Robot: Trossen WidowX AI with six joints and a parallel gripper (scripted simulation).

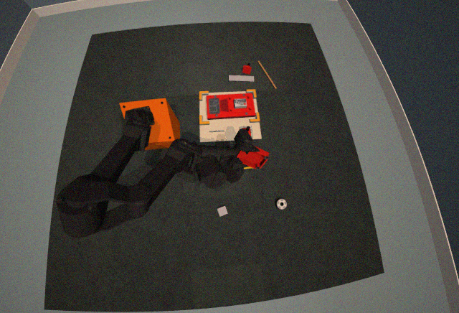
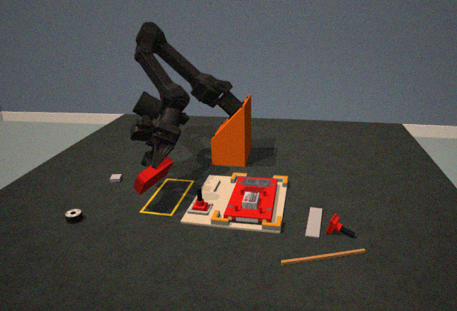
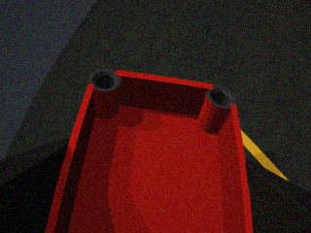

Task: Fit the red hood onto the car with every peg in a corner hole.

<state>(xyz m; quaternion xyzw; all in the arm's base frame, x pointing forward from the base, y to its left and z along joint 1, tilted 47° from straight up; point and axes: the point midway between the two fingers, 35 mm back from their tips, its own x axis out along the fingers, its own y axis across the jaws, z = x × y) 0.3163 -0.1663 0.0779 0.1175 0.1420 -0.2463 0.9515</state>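
The red hood lies 10 mm to the left of my gripper tip. Round my gripper tip: grey engine block (250 mm to the left, 60 mm below); wooden stick (160 mm ahead, 400 mm to the left, 80 mm below); white bar (40 mm ahead, 390 mm to the left, 90 mm below).
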